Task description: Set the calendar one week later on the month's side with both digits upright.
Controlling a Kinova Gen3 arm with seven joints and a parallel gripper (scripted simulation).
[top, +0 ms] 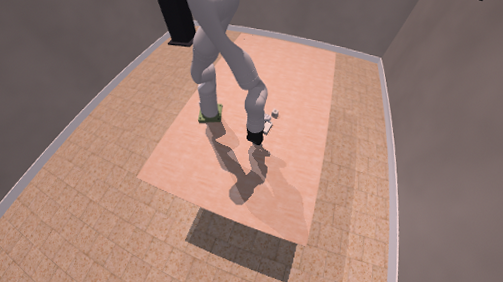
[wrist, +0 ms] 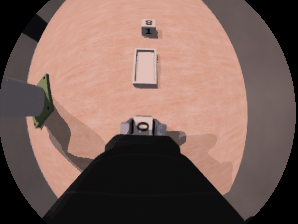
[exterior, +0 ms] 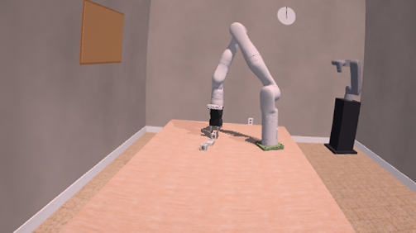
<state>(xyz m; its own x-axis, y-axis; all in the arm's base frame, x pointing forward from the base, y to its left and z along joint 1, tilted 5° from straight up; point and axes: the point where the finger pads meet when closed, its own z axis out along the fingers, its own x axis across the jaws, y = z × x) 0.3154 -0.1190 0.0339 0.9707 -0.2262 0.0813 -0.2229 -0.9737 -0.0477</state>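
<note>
Right now my hand is 2 cm short of the tray, 11 cm to the right of it and 2 cm above it.
</note>
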